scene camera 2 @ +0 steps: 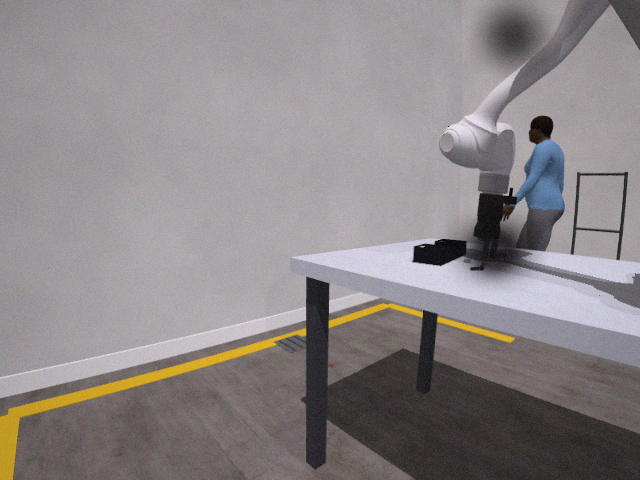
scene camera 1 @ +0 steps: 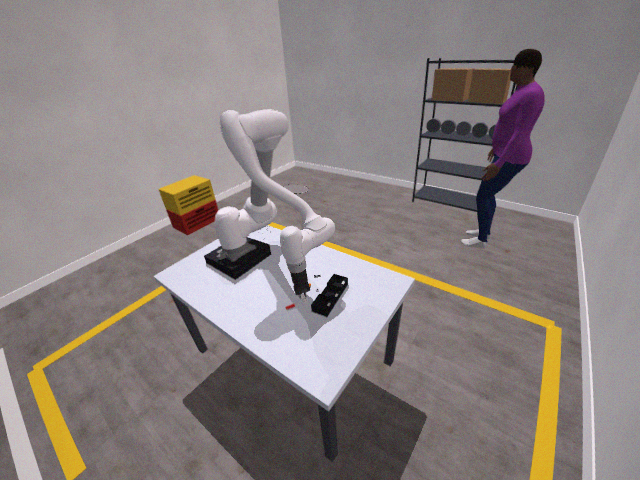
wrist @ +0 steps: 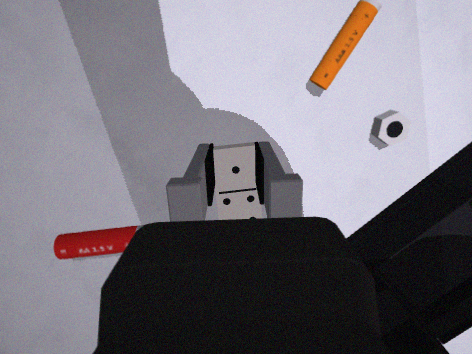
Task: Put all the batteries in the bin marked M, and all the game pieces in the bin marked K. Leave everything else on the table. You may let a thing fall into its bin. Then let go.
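Through scene camera 2 I see my gripper [scene camera 2: 488,259] together with a black bin unit [scene camera 2: 444,251]. Scene camera 1 gives me the black bin unit [scene camera 1: 323,304] too. In the wrist view I find a white domino [wrist: 236,193], a red battery [wrist: 114,240] and a metal hex nut [wrist: 390,127], and that same view also shows me the black bin unit [wrist: 410,248] and my gripper [wrist: 234,161].
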